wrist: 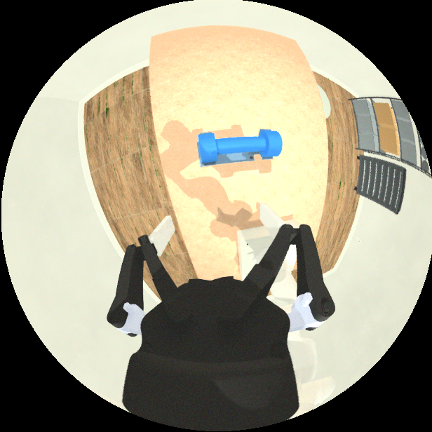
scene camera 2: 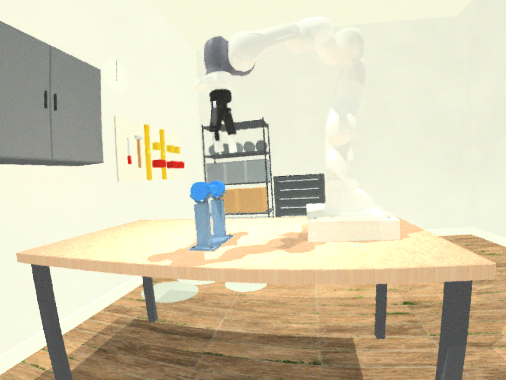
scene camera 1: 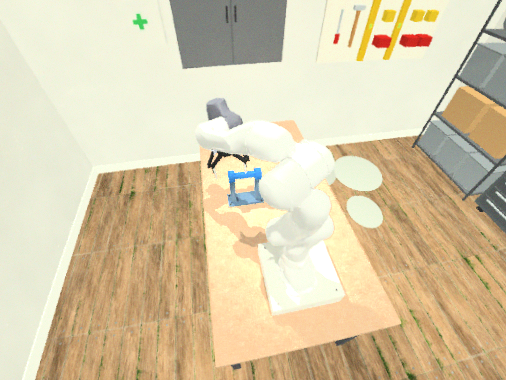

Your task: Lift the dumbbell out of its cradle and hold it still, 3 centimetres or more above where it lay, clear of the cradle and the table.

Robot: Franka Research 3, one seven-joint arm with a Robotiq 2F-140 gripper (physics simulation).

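Observation:
A blue dumbbell (scene camera 1: 245,175) (scene camera 2: 201,191) (wrist: 242,145) lies level across the tops of the two uprights of a grey-blue cradle (scene camera 1: 245,199) (scene camera 2: 202,225) (wrist: 234,159). The cradle stands on the wooden table (scene camera 1: 240,325) (scene camera 2: 350,257) (wrist: 225,60). My gripper (scene camera 1: 230,169) (scene camera 2: 225,145) (wrist: 215,217) is open and empty, its fingers pointing down. It hangs above the dumbbell's height with a gap between its fingertips and the dumbbell. In the wrist view the dumbbell shows beyond the fingertips, a little right of the middle between them.
The arm's white base (scene camera 1: 305,295) (scene camera 2: 352,229) stands on the table, and the arm arches over from it. Grey wall cabinets (scene camera 1: 231,30) (scene camera 2: 50,100) hang on the wall. A shelf rack (scene camera 2: 270,175) and a dark drawer unit (scene camera 2: 300,195) (wrist: 382,182) stand beyond the table.

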